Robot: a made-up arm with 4 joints.
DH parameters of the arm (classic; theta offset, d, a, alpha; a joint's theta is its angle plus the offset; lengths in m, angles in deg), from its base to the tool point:
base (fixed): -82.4 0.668 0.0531 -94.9
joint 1: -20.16 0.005 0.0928 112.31
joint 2: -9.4 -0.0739 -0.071 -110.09
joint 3: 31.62 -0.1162 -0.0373 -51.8
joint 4: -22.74 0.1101 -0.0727 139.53
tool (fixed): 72.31 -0.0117 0 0
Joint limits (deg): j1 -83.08..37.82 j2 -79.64..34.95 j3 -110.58..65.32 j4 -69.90..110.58
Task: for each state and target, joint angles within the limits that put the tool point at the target. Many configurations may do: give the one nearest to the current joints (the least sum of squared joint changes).
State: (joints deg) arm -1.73 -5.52 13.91 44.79
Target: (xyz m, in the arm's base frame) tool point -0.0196 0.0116 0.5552
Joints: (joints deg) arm -8.62 12.53 8.72 40.83
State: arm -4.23 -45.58 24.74 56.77
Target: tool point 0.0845 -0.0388 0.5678
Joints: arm -36.20 -10.46 1.09 71.50
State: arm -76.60 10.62 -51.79 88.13
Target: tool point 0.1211 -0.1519 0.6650
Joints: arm -83.08 -18.35 -45.64 96.52
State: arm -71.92 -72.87 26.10 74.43
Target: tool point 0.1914 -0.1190 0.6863
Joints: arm -27.56 -76.05 -10.92 106.65
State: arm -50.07 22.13 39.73 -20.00
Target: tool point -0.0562 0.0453 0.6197
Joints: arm -7.11 6.50 51.34 -19.80
